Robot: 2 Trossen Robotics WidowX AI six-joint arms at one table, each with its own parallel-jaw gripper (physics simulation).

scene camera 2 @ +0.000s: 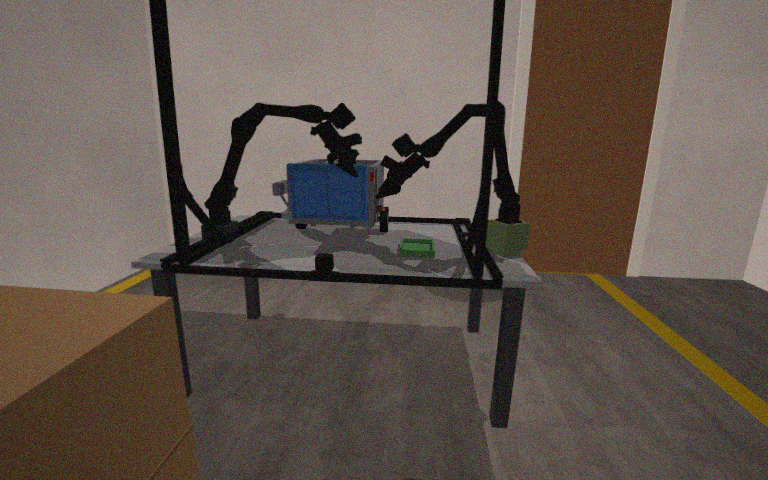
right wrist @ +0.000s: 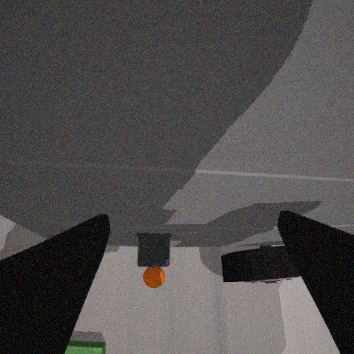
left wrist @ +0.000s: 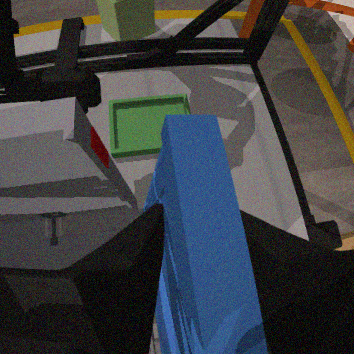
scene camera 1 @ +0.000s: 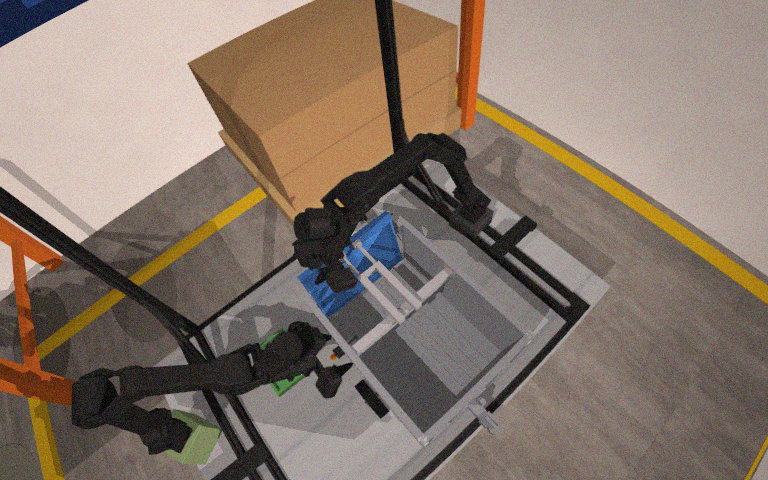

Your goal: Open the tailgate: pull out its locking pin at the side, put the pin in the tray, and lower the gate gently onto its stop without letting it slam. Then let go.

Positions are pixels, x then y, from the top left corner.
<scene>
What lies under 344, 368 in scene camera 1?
My right gripper.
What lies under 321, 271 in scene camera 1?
My left gripper.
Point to a blue tailgate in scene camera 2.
321, 192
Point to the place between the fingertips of my right gripper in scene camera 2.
377, 194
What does my right gripper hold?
Nothing.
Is my right gripper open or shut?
Open.
</scene>
